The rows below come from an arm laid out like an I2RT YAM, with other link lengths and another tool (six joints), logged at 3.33 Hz.
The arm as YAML. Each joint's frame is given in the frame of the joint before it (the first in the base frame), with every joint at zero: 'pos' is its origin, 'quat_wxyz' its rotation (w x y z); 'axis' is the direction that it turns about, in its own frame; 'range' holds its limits. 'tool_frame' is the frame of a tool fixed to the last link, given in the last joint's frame.
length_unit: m
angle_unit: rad
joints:
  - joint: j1
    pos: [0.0, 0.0, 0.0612]
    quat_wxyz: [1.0, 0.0, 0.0, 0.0]
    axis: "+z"
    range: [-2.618, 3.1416]
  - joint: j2
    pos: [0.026, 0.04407, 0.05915]
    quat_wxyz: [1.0, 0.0, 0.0, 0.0]
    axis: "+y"
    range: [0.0, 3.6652]
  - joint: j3
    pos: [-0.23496, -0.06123, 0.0]
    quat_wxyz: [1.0, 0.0, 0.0, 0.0]
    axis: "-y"
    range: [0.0, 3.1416]
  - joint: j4
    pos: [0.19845, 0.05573, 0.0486]
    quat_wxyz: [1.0, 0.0, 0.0, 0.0]
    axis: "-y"
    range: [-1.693, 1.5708]
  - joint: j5
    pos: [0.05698, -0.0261, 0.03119]
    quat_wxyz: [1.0, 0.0, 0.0, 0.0]
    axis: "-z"
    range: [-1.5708, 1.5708]
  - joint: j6
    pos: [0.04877, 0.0, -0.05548]
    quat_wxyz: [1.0, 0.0, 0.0, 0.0]
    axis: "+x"
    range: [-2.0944, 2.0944]
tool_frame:
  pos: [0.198, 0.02, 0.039]
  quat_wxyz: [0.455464, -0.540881, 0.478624, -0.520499]
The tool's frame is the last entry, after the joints.
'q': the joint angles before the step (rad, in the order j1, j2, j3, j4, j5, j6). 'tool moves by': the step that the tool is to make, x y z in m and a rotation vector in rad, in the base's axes. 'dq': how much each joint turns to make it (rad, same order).
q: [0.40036, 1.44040, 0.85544, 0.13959, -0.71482, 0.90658]
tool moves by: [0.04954, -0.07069, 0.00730, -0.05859, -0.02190, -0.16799]
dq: [-0.20331, -0.01835, 0.07812, -0.15513, -0.00285, -0.09493]
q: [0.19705, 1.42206, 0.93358, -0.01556, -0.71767, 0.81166]
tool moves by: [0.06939, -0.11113, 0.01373, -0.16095, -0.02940, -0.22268]
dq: [-0.26107, 0.10346, 0.28261, -0.29104, 0.05436, -0.20445]
